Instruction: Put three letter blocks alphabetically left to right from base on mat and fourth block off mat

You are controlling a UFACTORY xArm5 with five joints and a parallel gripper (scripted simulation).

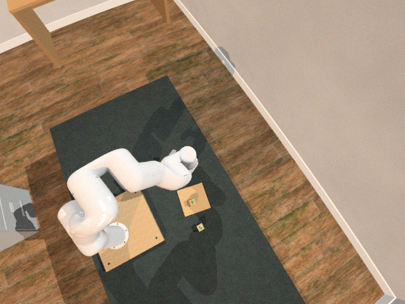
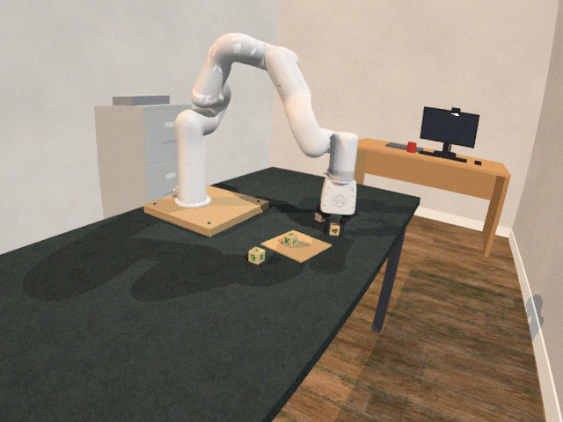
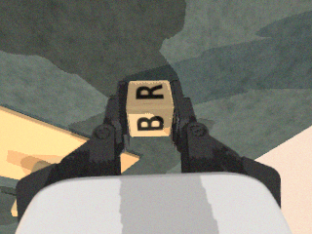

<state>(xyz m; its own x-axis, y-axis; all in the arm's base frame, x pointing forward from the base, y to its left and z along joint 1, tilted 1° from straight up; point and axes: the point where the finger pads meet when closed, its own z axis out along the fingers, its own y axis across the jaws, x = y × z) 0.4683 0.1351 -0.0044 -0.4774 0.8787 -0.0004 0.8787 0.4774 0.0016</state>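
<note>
My hand is 50 mm past the tan mat, 140 mm to the left of it and 20 mm above it. From my hand the other things lie so: green-lettered block: 80 mm behind, 290 mm to the right, 10 mm below.
</note>
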